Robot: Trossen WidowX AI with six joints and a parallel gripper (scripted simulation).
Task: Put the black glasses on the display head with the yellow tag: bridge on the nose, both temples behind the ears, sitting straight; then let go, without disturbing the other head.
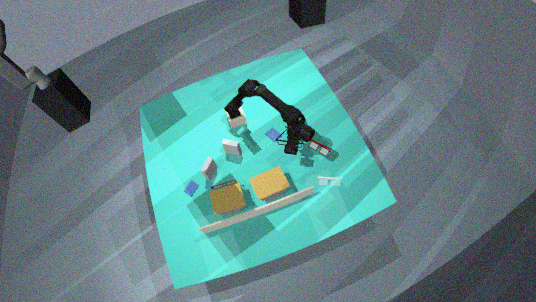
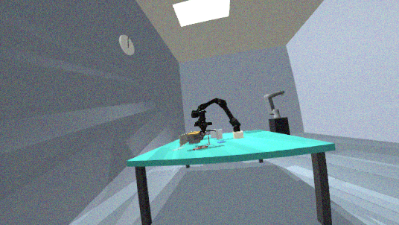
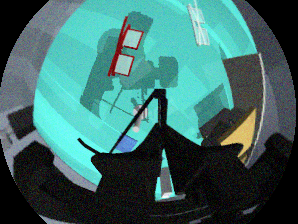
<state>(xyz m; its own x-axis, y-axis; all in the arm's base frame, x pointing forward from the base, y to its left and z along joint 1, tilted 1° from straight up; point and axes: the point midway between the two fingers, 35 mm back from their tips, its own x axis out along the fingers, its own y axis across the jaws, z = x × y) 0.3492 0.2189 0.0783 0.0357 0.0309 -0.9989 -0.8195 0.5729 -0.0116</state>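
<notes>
The black glasses is 6 cm behind my gripper tip and 1 cm above it. Round my gripper tip: long bar: 31 cm to the right, 24 cm ahead, 6 cm below; white peg: 9 cm below, 4 cm behind.
</notes>
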